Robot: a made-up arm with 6 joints. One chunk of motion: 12 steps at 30 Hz.
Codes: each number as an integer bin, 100 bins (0 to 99) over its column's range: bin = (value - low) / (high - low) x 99, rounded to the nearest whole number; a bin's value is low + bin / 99 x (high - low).
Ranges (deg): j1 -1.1..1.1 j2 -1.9..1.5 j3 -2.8..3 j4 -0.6..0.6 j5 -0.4..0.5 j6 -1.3..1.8
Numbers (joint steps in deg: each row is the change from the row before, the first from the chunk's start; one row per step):
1: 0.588 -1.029 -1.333 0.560 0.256 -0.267
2: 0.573 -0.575 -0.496 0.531 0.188 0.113
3: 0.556 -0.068 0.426 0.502 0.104 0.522
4: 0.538 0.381 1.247 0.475 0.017 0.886
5: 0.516 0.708 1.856 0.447 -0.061 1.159
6: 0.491 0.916 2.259 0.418 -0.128 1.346
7: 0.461 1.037 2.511 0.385 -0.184 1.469
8: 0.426 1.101 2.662 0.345 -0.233 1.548
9: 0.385 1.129 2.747 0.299 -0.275 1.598
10: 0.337 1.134 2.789 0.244 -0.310 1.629
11: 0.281 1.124 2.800 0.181 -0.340 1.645
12: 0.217 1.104 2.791 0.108 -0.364 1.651
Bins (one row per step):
1: 76 25 25 96 72 33
2: 75 39 39 93 65 45
3: 75 53 55 91 55 58
4: 74 66 69 89 46 70
5: 73 76 79 86 37 79
6: 72 82 86 84 30 85
7: 70 86 91 81 24 88
8: 69 87 93 78 18 91
9: 67 88 95 74 14 93
10: 65 88 95 70 10 94
11: 62 88 96 64 7 94
12: 59 87 95 58 4 94

